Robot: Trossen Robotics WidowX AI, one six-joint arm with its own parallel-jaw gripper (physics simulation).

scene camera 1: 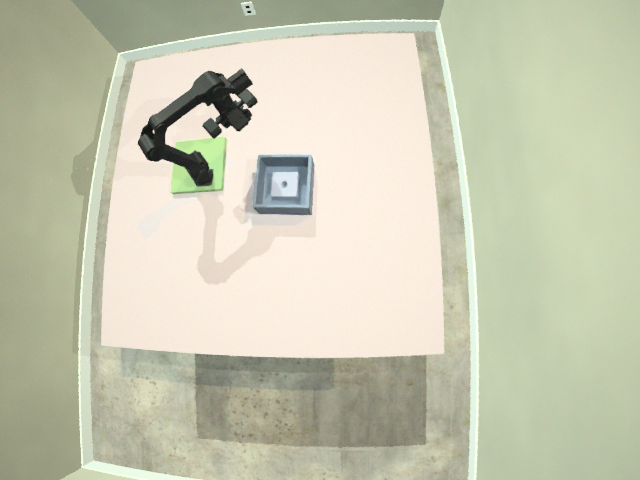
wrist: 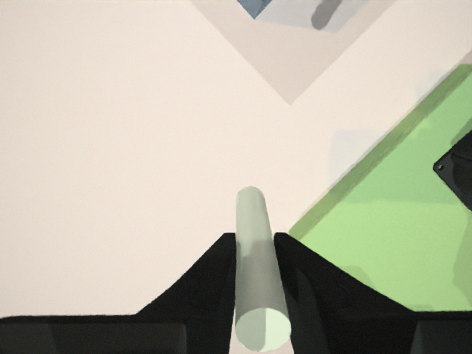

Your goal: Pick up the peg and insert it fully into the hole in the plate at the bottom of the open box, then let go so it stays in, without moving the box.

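Pixels of known places: gripper, fingertip midpoint: [wrist: 254, 244]; arm's base at its link origin: [scene camera 1: 204, 177].
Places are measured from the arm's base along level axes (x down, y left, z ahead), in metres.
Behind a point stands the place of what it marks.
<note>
A pale green-white round peg [wrist: 256, 290] {x -0.189, y 0.127, z 0.172 m} stands nearly upright between the fingers in the wrist view. My gripper [wrist: 254, 244] {x -0.157, y 0.129, z 0.166 m} is shut on it. The peg's lower end shows beyond the fingertips, and its shadow lies well apart from it, so it is held above the table. In the scene view the gripper is behind and left of the blue-grey open box [scene camera 1: 284, 210] {x -0.034, y -0.142, z 0.322 m} [wrist: 254, 7] {x -0.015, y 0.051, z 0.228 m}; its fingertips and the peg are hidden there. A white square plate [scene camera 1: 292, 191] {x -0.033, y -0.074, z 0.347 m} with a dark round hole [scene camera 1: 284, 183] {x -0.015, y -0.038, z 0.313 m} lies at the bottom of the box.
A green square slab [scene camera 1: 216, 160] {x -0.002, y 0.067, z 0.041 m} [wrist: 370, 245] {x -0.004, y 0.117, z 0.012 m} lies under the arm's base [scene camera 1: 203, 176] {x -0.087, y -0.028, z 0.034 m}, left of the box. The pale pink table top [scene camera 1: 268, 299] {x 0.024, y -0.441, z 0.266 m} extends around the slab and box. Shadows of the arm and box fall across it.
</note>
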